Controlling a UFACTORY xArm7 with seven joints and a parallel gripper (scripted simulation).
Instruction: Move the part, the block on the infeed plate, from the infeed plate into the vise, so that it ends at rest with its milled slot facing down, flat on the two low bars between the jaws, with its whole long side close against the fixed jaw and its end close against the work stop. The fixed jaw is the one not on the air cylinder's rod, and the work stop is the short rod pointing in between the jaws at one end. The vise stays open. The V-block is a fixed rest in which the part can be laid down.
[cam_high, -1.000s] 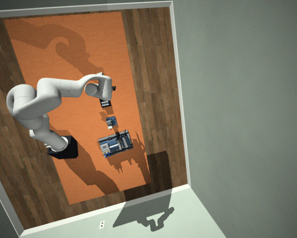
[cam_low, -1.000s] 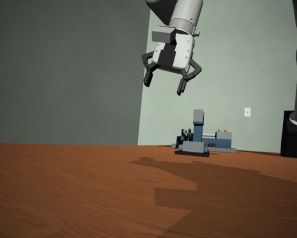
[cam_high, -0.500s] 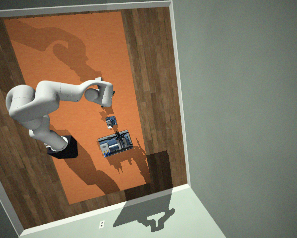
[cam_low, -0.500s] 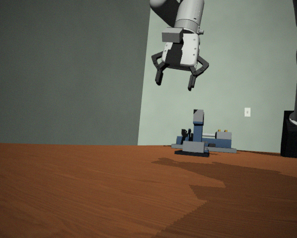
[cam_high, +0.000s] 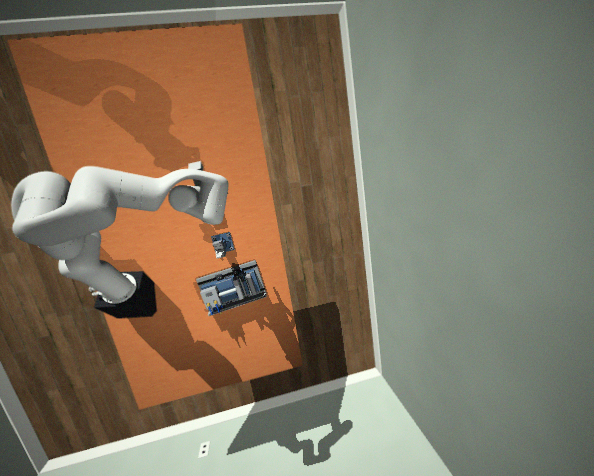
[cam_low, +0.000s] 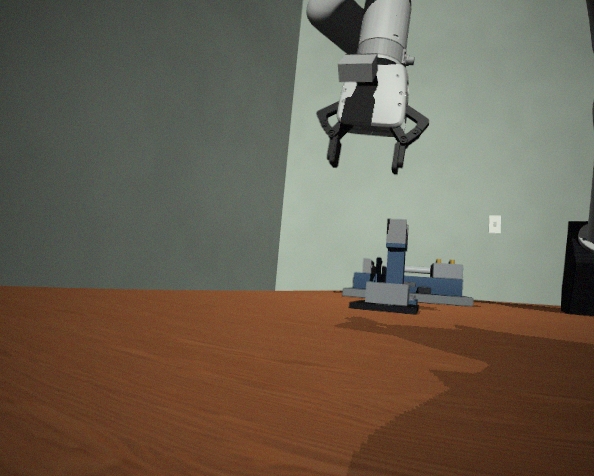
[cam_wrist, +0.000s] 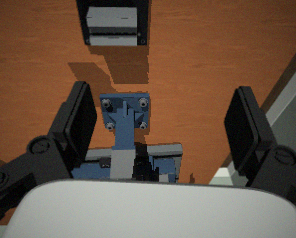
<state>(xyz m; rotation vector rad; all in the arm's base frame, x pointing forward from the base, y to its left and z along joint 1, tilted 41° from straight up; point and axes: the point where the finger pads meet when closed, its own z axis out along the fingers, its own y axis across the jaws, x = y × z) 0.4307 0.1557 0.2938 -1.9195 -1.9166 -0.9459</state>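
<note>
The grey part is 40 mm behind my hand, 40 mm to the right of it and 180 mm below it. Also, from my hand: blue upright 20 mm behind, 220 mm to the right, 150 mm below; dark infeed plate 40 mm behind, 30 mm to the right, 210 mm below; work stop 40 mm ahead, 390 mm to the right, 120 mm below.
</note>
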